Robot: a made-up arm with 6 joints. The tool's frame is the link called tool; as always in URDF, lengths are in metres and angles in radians. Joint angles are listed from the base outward. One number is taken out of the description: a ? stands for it. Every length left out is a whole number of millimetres.
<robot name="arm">
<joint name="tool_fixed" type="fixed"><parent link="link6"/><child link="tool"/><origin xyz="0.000 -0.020 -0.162"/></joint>
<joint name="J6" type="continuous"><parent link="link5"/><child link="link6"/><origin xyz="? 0.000 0.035"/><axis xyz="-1 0 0"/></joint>
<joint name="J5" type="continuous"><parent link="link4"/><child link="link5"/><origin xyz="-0.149 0.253 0.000"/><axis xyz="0 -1 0"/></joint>
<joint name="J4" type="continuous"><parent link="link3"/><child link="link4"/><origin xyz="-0.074 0.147 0.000"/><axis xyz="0 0 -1"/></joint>
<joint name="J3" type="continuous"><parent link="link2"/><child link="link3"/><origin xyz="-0.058 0.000 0.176"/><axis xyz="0 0 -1"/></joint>
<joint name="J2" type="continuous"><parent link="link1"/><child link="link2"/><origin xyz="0.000 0.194 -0.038"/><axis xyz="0 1 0"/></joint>
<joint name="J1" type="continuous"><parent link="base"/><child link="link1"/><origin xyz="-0.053 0.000 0.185"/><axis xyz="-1 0 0"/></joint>
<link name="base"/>
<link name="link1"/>
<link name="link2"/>
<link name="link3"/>
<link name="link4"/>
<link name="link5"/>
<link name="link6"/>
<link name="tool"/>
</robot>
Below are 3 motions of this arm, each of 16 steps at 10 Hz.
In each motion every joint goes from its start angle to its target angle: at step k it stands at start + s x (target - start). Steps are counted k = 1, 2, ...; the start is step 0. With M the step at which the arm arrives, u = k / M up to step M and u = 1 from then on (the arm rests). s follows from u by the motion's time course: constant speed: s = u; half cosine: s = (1 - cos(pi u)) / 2; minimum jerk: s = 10 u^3 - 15 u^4 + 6 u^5.
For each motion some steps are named. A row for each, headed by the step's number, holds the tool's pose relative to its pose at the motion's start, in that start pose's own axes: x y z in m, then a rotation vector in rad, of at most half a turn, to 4 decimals.
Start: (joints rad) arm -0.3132 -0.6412 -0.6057 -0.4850 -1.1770 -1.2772
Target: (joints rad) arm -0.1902 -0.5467 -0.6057 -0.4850 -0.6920 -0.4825
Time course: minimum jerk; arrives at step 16
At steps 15, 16:
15: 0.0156 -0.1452 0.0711 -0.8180 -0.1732 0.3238
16: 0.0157 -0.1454 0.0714 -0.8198 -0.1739 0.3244

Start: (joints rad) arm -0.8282 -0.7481 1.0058 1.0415 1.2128 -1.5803
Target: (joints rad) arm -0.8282 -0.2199 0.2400 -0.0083 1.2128 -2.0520
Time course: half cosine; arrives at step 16
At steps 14, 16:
14: 0.0506 0.2043 0.7753 1.8095 1.0818 -0.5056
16: 0.0806 0.1906 0.7960 1.8730 1.1164 -0.5601

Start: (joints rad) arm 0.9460 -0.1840 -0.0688 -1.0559 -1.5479 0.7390
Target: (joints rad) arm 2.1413 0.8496 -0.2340 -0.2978 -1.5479 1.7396
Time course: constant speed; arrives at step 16
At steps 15, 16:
15: 0.3964 -0.3769 0.1655 0.0242 0.5939 1.2657
16: 0.4469 -0.3916 0.1440 0.0730 0.6168 1.3372

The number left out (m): -0.084
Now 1 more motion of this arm.
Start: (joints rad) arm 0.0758 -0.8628 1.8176 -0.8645 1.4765 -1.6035
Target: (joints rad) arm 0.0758 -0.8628 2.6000 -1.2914 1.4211 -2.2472
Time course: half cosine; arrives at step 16
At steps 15, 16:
15: 0.0293 -0.1339 0.0430 0.2877 -0.0587 -0.0362
16: 0.0296 -0.1349 0.0439 0.2905 -0.0595 -0.0363

